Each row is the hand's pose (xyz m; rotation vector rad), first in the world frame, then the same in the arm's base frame.
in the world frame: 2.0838 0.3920 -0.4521 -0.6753 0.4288 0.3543
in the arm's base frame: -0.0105 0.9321 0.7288 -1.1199 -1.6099 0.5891
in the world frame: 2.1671 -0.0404 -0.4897 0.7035 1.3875 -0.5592
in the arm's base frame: 0.1360 0.7519 1.1048 0.0130 -0.0832 0.7032
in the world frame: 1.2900 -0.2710 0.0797 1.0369 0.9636 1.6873
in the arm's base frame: 0.1201 -0.2214 0.6585 -1.3172 0.3537 2.2639
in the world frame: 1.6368 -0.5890 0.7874 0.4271 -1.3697 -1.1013
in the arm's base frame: -0.5070 -0.5896 1.0983 1.9010 -2.0741 0.6121
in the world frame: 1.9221 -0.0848 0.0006 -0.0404 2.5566 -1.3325
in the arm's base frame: -0.1511 0.3085 0.9520 -0.1778 0.6715 -0.5577
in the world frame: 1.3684 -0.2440 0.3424 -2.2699 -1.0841 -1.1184
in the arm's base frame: -0.1417 -0.3041 0.6810 -0.0497 2.2332 2.0171
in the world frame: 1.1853 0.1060 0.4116 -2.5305 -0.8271 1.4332
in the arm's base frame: -0.2428 -0.2488 0.2969 1.6345 1.2879 0.7388
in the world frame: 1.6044 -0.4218 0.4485 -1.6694 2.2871 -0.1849
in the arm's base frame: -0.2694 -0.3246 0.9671 -1.4475 0.1005 -1.0343
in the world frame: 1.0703 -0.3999 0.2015 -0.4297 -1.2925 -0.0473
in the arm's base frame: 0.1583 -0.4949 0.5999 -0.3473 2.9727 -0.7652
